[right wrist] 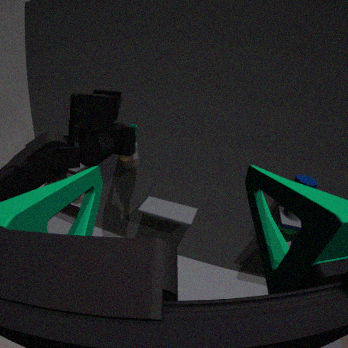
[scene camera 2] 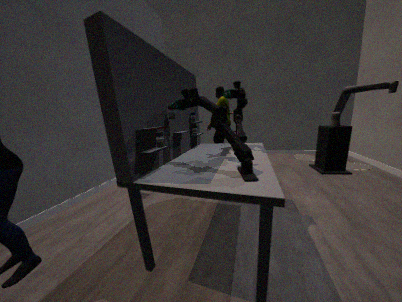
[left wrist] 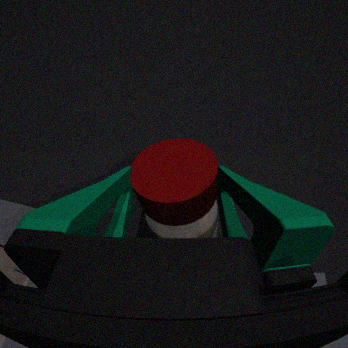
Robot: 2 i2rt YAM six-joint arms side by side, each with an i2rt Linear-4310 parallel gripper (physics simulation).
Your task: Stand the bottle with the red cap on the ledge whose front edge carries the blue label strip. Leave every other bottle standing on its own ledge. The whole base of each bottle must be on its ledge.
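Frame: origin at the left arm's base, x ahead, y left, z up, level; metres.
Seen in the pictures: left gripper, between the fingertips: (scene camera 2: 171, 107) (left wrist: 174, 174); right gripper, between the fingertips: (right wrist: 173, 173) (scene camera 2: 221, 93); left arm's base, origin of its link: (scene camera 2: 246, 173).
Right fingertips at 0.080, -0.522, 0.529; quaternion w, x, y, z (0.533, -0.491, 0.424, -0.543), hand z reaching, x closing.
Offsets run from my right fingertips to a thing's top centre, as dx, dy, dz. "pt": to the spot under its first point. Level surfaces: height alone.
My left gripper (scene camera 2: 173, 106) (left wrist: 174, 174) is shut on the red-capped bottle {+0.412, +0.139, -0.080} (left wrist: 175, 182) (right wrist: 129, 159). It holds it in the air in front of the dark upright panel, left of the middle ledge {+0.377, +0.012, -0.304} (right wrist: 167, 210) in the right wrist view. The bottle's lower part is hidden in the left wrist view. My right gripper (scene camera 2: 228, 93) (right wrist: 173, 173) is open and empty, high above the table. A blue-capped bottle {pt +0.284, -0.309, -0.129} (right wrist: 306, 180) shows behind its right finger. Below that cap a pale ledge {pt +0.270, -0.295, -0.233} (right wrist: 289, 219) has a thin blue band on its edge, partly hidden by the finger.
The panel (scene camera 2: 150, 80) stands along the table's {dz -0.529} (scene camera 2: 210, 187) left side in the scene view. A near lower ledge {+0.487, +0.397, -0.374} (scene camera 2: 154, 149) bears a bottle {+0.465, +0.343, -0.269} (scene camera 2: 160, 140), beneath a higher ledge {+0.487, +0.397, -0.234} (scene camera 2: 146, 130). Farther ledges with bottles stick out beyond the middle one. A person in yellow (scene camera 2: 223, 106) stands behind the table.
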